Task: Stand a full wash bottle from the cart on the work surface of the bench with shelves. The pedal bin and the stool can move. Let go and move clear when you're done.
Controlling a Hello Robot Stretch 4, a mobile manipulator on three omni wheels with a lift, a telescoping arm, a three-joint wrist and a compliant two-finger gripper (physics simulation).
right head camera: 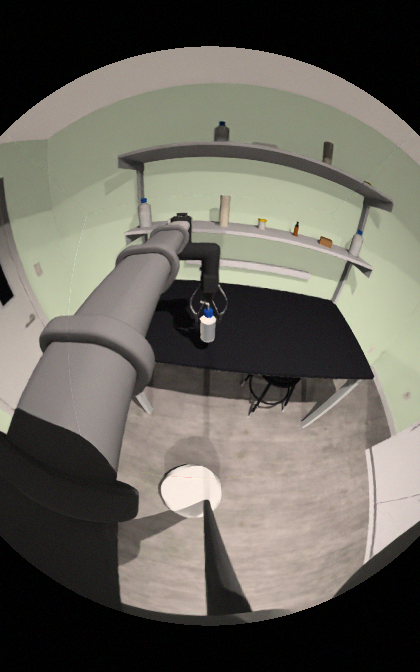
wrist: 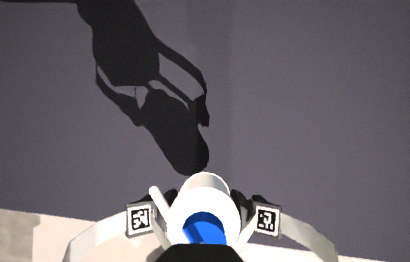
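Where they show: hand, its tool point: point(right head camera: 207, 321) point(wrist: 204, 204); robot's base, origin of its link: point(right head camera: 192, 489).
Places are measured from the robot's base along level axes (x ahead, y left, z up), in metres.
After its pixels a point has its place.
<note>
A white wash bottle with a blue cap point(right head camera: 207, 332) @(y -0.088, x 0.604, z 1.035 m) point(wrist: 202, 202) @(y -0.087, x 0.654, z 1.094 m) is upright between the two fingers of my gripper point(right head camera: 208, 317) @(y -0.087, x 0.643, z 1.056 m) point(wrist: 206, 207) @(y -0.087, x 0.643, z 1.056 m). The gripper is shut on it. The bottle is over the front left part of the black work surface point(right head camera: 285, 330) @(y -0.527, x 0.790, z 0.887 m) point(wrist: 320, 110) @(y -0.272, x 0.755, z 0.887 m) of the bench with shelves. Its base is at or just above the surface, with its shadow close by; whether it touches I cannot tell. The cart does not show in either view.
The shelves point(right head camera: 300, 242) point(right head camera: 280, 156) behind carry blue-capped bottles point(right head camera: 144, 215) @(y 0.275, x 1.136, z 1.416 m) point(right head camera: 356, 245) @(y -0.988, x 1.016, z 1.417 m) point(right head camera: 221, 133) @(y -0.127, x 1.125, z 1.885 m) and small containers. A black stool point(right head camera: 281, 382) @(y -0.602, x 0.674, z 0.516 m) is under the bench. A round white bin lid point(right head camera: 187, 487) @(y 0.022, x 0.025, z 0.187 m) shows on the floor in front. My arm comes in from the left.
</note>
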